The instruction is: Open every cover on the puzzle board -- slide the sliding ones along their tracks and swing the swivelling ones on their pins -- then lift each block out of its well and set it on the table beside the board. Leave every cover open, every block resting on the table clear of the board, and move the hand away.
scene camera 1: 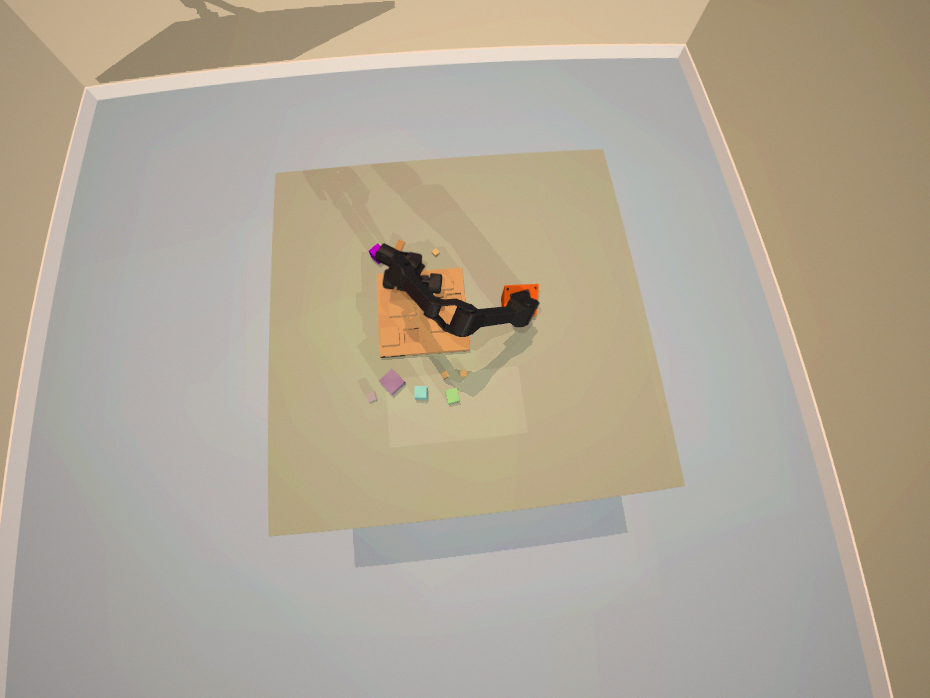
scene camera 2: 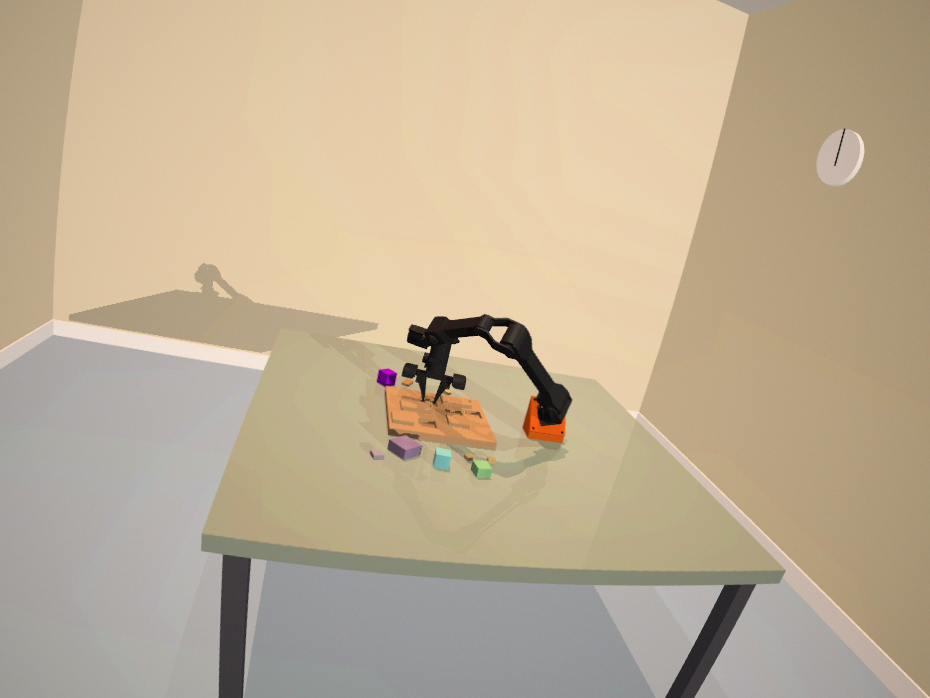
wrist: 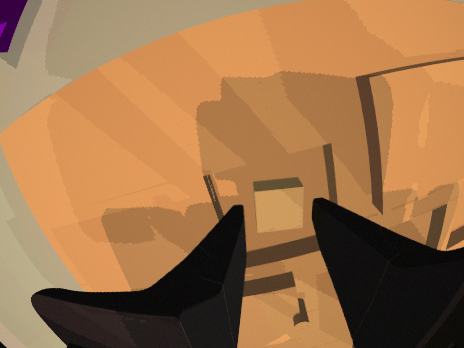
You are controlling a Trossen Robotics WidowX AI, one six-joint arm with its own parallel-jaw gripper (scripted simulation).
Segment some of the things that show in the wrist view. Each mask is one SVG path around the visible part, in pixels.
My gripper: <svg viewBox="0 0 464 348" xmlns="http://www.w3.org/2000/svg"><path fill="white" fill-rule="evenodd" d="M243 205L233 206L205 235L203 241L197 243L192 253L148 289L88 293L52 287L32 294L33 309L67 348L237 348L247 266ZM313 198L313 230L332 285L335 286L337 298L343 307L341 310L352 335L353 347L464 348L464 246L461 249L459 247L447 251L431 249L431 246L393 233L387 227L379 226L376 222L353 213L352 210L329 202L328 199Z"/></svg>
A small tan block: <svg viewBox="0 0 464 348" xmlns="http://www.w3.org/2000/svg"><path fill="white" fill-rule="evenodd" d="M299 177L252 182L257 233L303 227L303 183L301 183Z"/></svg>
